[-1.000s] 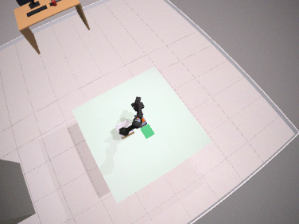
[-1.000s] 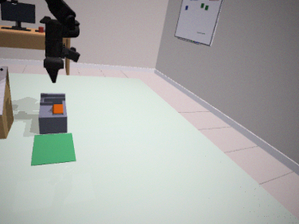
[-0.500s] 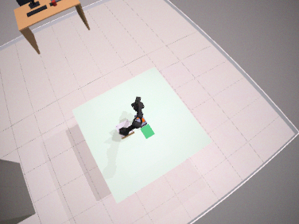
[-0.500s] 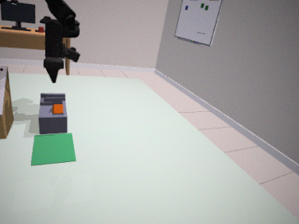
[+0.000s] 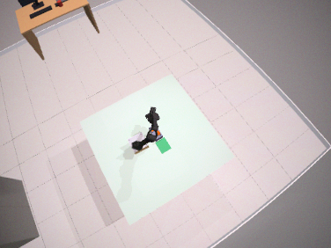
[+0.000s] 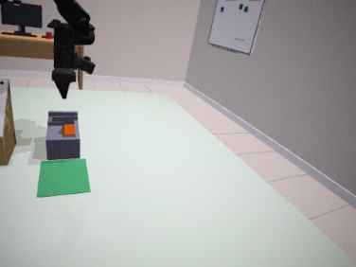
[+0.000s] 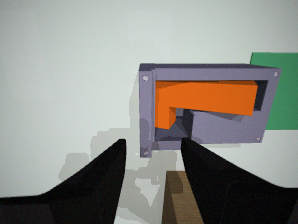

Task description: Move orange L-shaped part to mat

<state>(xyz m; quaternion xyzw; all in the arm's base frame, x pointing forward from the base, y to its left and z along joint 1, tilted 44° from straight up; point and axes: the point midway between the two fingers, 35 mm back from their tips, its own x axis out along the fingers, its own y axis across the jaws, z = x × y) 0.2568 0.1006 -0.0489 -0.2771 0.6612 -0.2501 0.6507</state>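
Right now the orange L-shaped part is 100 mm below my gripper tip and 40 mm to the right of it. From my gripper tip the other things lie so: green mat 220 mm to the right, 160 mm below.
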